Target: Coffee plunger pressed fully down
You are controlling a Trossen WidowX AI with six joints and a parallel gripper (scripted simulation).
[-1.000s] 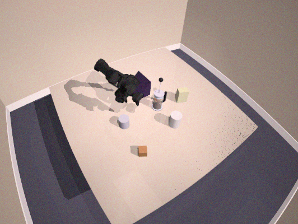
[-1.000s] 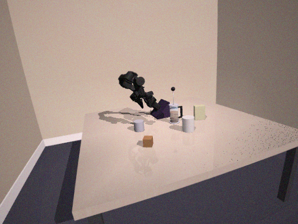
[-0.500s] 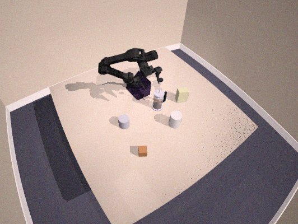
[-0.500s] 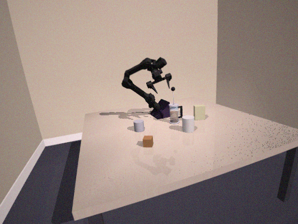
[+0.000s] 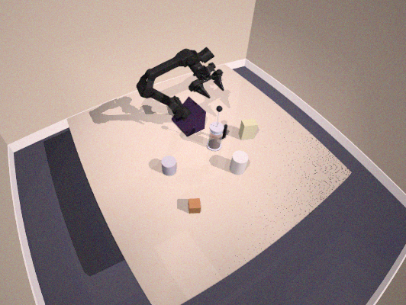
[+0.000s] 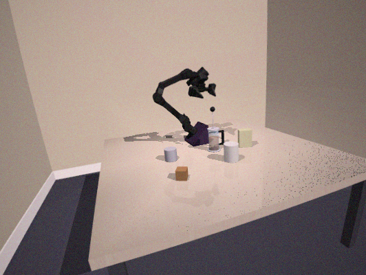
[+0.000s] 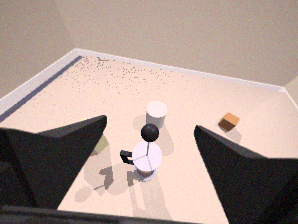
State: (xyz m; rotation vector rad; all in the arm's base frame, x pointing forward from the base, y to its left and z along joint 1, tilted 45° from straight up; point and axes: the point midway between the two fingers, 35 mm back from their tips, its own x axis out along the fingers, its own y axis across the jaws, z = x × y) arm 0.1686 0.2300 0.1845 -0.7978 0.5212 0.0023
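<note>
My gripper tip is 200 mm above the coffee press, 30 mm short of it and 20 mm to the right of it. Also, from my gripper tip: white cylinder (280 mm below, 220 mm ahead, 20 mm to the left); then pale yellow block (280 mm below, 210 mm to the left, 60 mm ahead).
</note>
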